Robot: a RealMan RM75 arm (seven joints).
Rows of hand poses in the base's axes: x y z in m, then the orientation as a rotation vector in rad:
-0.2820, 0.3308, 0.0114, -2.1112, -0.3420, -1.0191
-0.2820, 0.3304, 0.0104, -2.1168, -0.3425, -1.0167
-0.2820, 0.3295, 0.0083, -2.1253, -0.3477, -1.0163
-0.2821, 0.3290, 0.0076, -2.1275, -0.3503, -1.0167
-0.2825, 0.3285, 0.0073, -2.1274, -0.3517, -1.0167
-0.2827, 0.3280, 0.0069, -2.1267, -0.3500, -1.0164
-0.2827, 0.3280, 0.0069, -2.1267, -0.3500, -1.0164
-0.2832, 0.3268, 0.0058, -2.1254, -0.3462, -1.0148
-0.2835, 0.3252, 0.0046, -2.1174, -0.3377, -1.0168
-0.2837, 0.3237, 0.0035, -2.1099, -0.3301, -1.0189
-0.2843, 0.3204, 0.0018, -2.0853, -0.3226, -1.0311
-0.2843, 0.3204, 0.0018, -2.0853, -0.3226, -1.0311
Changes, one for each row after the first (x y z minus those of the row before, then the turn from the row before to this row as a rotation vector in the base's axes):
0.0000, -0.0004, -0.0010, -0.0046, 0.0027, -0.0008
0.0000, -0.0009, -0.0021, -0.0093, 0.0005, 0.0001
-0.0001, -0.0005, -0.0007, -0.0030, -0.0006, 0.0006
-0.0004, -0.0005, -0.0003, -0.0005, -0.0004, 0.0009
-0.0002, -0.0005, -0.0004, 0.0013, 0.0006, -0.0006
0.0000, 0.0000, 0.0000, 0.0000, 0.0000, 0.0000
-0.0005, -0.0012, -0.0011, 0.0029, 0.0020, -0.0011
-0.0003, -0.0016, -0.0012, 0.0099, -0.0005, -0.0030
-0.0002, -0.0015, -0.0011, 0.0091, -0.0008, -0.0027
-0.0006, -0.0033, -0.0017, 0.0219, -0.0117, -0.0007
0.0000, 0.0000, 0.0000, 0.0000, 0.0000, 0.0000

